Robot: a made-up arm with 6 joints. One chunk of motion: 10 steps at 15 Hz.
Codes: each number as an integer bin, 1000 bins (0 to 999) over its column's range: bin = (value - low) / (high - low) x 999, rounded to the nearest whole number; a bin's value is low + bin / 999 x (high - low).
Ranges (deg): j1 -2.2..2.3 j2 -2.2..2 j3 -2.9..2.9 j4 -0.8..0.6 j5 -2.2..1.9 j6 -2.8..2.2
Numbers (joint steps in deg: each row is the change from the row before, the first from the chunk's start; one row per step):
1: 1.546 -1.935 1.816 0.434 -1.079 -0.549
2: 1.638 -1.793 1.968 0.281 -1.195 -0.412
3: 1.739 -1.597 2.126 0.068 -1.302 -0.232
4: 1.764 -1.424 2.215 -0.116 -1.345 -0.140
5: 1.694 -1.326 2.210 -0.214 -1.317 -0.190
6: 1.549 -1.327 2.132 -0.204 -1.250 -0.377
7: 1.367 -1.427 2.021 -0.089 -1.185 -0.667
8: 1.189 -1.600 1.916 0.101 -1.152 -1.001
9: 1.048 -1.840 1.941 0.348 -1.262 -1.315
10: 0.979 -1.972 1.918 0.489 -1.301 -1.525
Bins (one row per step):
1: 832 63 812 881 273 450
2: 852 97 838 771 245 477
3: 874 143 866 619 219 513
4: 880 185 881 488 208 531
5: 864 208 880 418 215 521
6: 832 208 867 425 231 484
7: 792 184 848 507 247 426
8: 752 143 830 643 255 359
9: 721 86 834 819 229 297
10: 706 54 830 920 219 255

